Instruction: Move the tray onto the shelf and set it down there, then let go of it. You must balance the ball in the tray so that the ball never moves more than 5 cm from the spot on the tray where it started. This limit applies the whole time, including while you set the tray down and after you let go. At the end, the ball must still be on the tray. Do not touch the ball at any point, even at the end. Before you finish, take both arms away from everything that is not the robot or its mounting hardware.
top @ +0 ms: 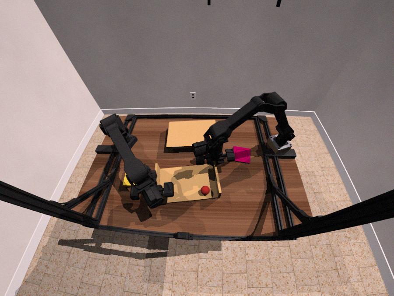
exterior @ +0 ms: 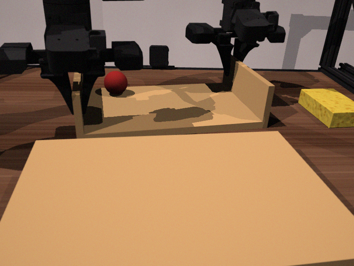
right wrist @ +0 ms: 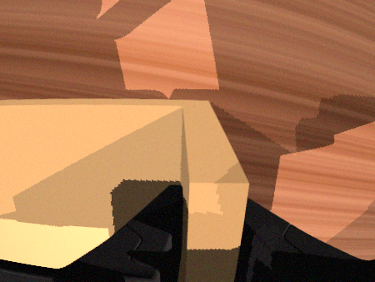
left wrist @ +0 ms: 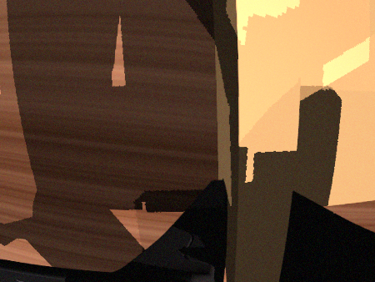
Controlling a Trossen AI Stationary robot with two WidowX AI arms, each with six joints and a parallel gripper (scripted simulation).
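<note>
My right hand is 140 mm past the red ball, 40 mm to the right of it and 40 mm above it. The rest, counted from my right hand: tan tray 90 mm behind, 130 mm to the left, 50 mm below; yellow sponge 80 mm behind, 440 mm to the left, 50 mm below; magenta square object 90 mm ahead, 160 mm to the right, 70 mm below.
</note>
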